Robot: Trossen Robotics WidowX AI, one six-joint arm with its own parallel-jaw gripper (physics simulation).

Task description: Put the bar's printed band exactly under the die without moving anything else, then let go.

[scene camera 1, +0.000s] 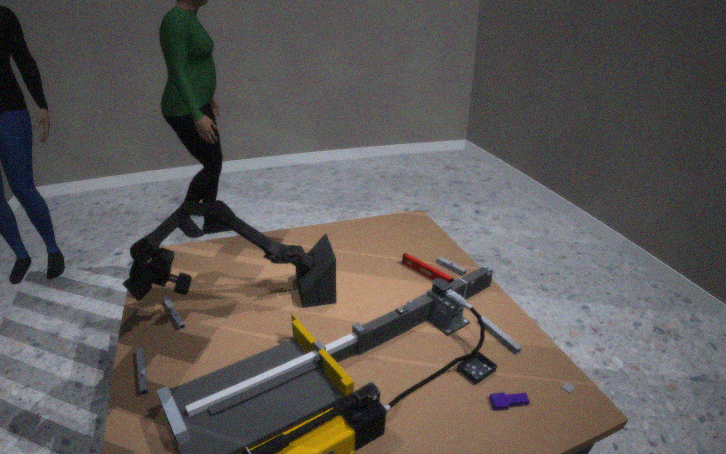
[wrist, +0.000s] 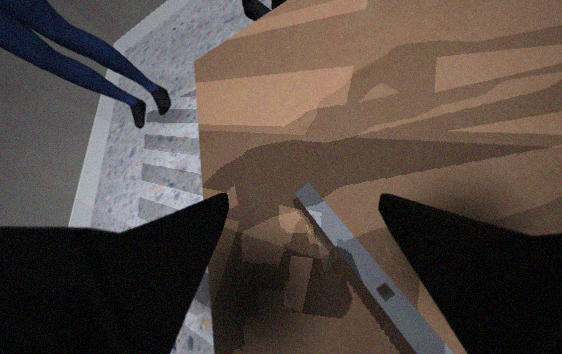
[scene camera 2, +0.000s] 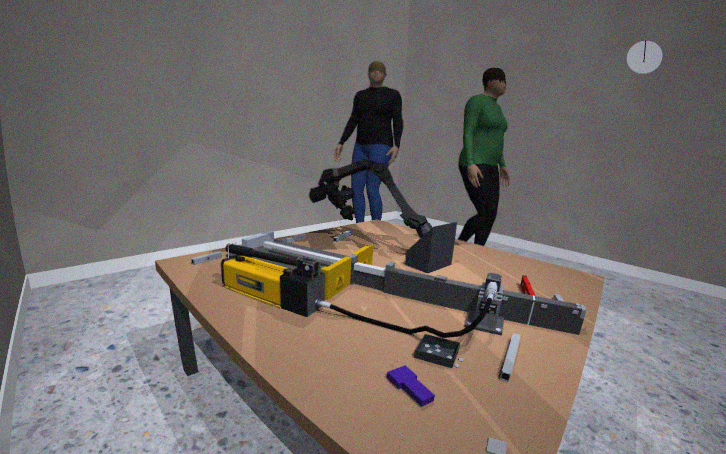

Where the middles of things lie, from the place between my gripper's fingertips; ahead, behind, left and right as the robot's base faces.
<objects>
I see my gripper 61 cm short of the yellow and black unit [scene camera 1: 360, 415], 43 cm to the right of it and 4 cm above it.
</objects>
